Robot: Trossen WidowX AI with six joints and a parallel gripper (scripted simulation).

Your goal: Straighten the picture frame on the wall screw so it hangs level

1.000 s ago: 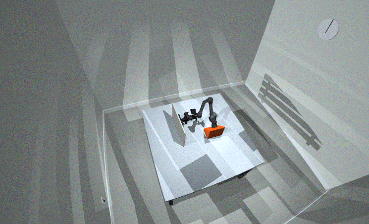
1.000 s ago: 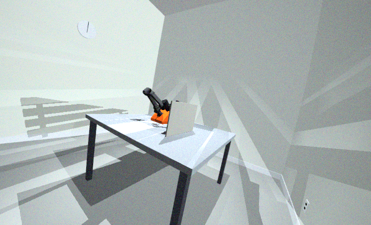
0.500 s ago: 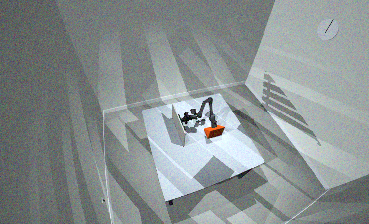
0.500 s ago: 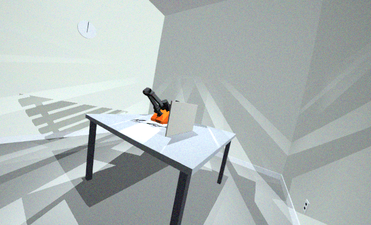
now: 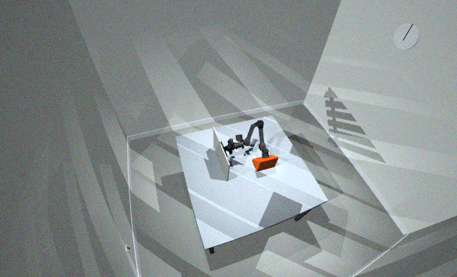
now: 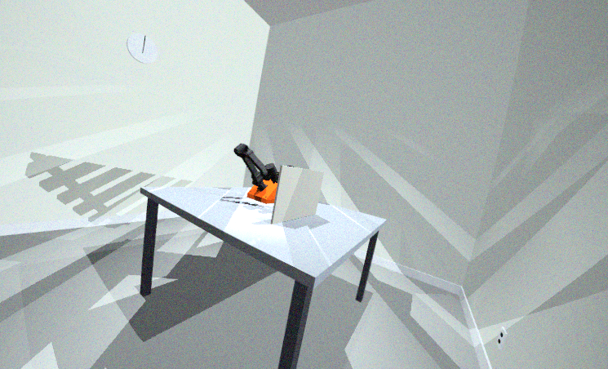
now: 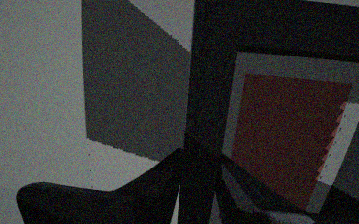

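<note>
Now: the picture frame 5 cm below my gripper tip. Also, from my gripper tip: wall panel (6 cm below, 1 cm to the left, 1 cm ahead).
</note>
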